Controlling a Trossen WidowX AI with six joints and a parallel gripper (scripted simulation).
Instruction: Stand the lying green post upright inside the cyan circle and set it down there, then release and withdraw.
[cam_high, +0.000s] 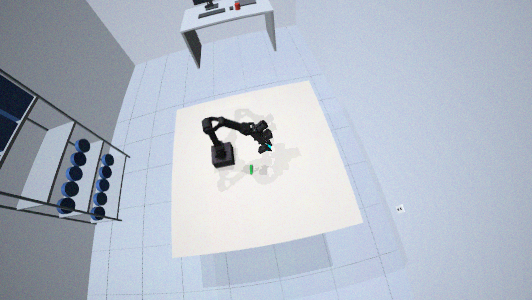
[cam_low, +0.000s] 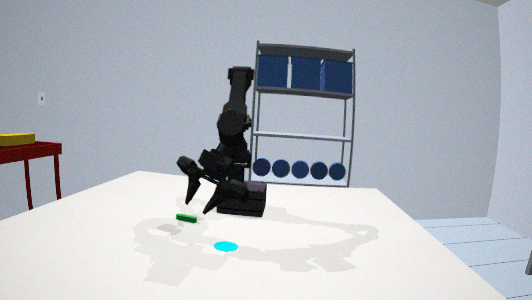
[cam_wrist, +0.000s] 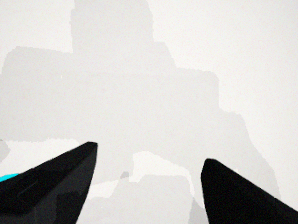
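Right now my gripper tip is 16 cm past the green post, 11 cm to the left of it and 9 cm above it. Round my gripper tip: cyan circle 4 cm behind, 6 cm to the left, 10 cm below.
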